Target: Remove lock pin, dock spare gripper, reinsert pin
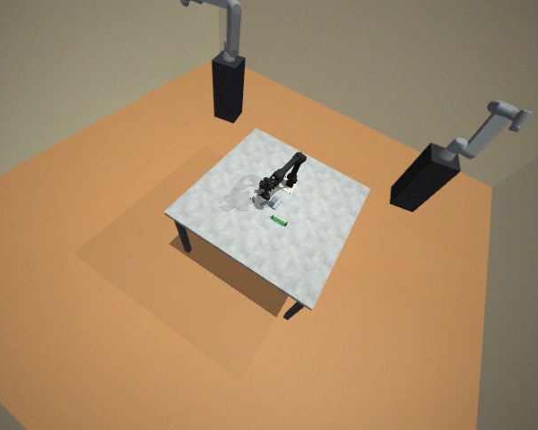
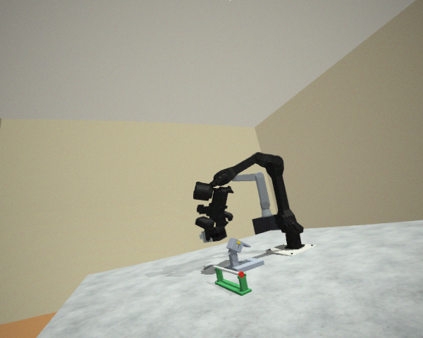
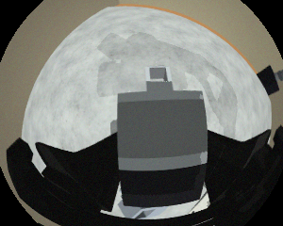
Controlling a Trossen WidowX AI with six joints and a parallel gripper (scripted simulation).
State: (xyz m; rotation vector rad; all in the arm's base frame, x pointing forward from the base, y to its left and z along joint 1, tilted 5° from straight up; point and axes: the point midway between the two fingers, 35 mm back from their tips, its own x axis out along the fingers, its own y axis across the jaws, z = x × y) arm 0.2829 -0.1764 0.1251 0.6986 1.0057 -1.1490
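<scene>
The spare gripper is 20 mm above my gripper tip. The rest, counted from my gripper tip: mount socket 120 mm to the left, 60 mm below, 20 mm behind; then green cradle 220 mm to the left, 120 mm ahead, 90 mm below.
</scene>
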